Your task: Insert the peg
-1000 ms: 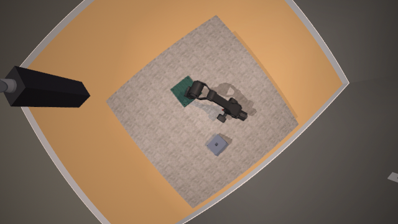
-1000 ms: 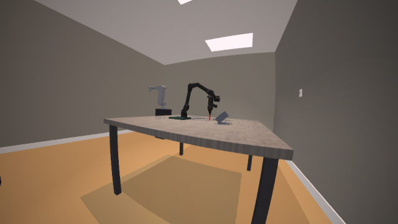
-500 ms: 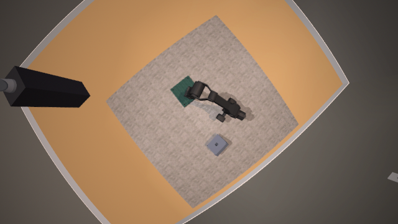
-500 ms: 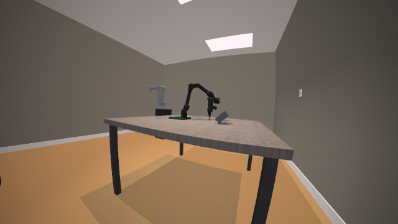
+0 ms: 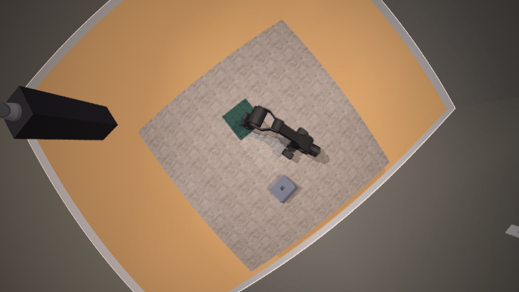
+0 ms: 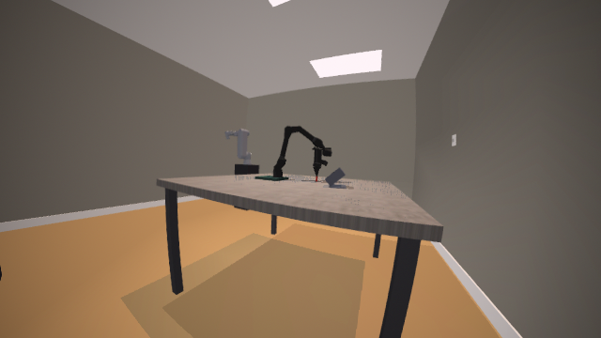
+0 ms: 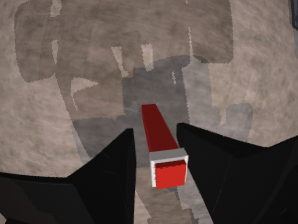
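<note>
Right now the sloped panel is 22 cm to the right of my gripper tip, 19 cm ahead of it and 2 cm above it. Also, from my gripper tip: red peg: 2 cm above.
</note>
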